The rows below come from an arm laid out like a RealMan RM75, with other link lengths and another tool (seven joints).
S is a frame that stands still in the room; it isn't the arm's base.
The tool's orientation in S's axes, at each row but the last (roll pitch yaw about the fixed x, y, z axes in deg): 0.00, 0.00, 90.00; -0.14, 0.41, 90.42; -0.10, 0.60, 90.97; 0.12, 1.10, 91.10; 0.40, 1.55, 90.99; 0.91, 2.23, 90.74; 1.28, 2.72, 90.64; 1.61, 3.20, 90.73; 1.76, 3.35, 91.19; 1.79, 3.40, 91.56; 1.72, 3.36, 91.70; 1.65, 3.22, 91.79; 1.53, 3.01, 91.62
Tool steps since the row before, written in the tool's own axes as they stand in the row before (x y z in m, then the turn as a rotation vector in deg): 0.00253, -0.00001, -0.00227, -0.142, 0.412, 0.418; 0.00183, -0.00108, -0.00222, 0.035, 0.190, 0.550; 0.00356, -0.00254, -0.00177, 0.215, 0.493, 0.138; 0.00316, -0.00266, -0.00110, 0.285, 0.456, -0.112; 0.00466, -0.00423, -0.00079, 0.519, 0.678, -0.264; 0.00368, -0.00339, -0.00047, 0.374, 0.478, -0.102; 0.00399, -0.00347, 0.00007, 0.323, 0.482, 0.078; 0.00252, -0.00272, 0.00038, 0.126, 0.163, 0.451; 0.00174, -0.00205, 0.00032, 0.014, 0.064, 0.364; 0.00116, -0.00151, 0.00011, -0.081, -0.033, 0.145; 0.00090, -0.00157, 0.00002, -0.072, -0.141, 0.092; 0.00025, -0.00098, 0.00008, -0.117, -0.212, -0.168; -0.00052, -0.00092, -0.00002, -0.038, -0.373, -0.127
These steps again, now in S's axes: 0.00001, 0.00253, -0.00227, -0.412, -0.142, 0.418; 0.00107, 0.00182, -0.00223, -0.192, 0.038, 0.549; 0.00248, 0.00358, -0.00180, -0.497, 0.208, 0.135; 0.00260, 0.00319, -0.00117, -0.462, 0.274, -0.116; 0.00414, 0.00471, -0.00095, -0.689, 0.500, -0.273; 0.00333, 0.00370, -0.00067, -0.484, 0.364, -0.109; 0.00343, 0.00402, -0.00020, -0.484, 0.321, 0.073; 0.00270, 0.00257, 0.00016, -0.152, 0.149, 0.448; 0.00202, 0.00179, 0.00015, -0.054, 0.034, 0.364; 0.00148, 0.00120, -0.00001, 0.039, -0.071, 0.148; 0.00154, 0.00094, -0.00008, 0.146, -0.062, 0.092; 0.00097, 0.00028, 0.00004, 0.211, -0.120, -0.167; 0.00093, -0.00050, -0.00002, 0.371, -0.035, -0.135
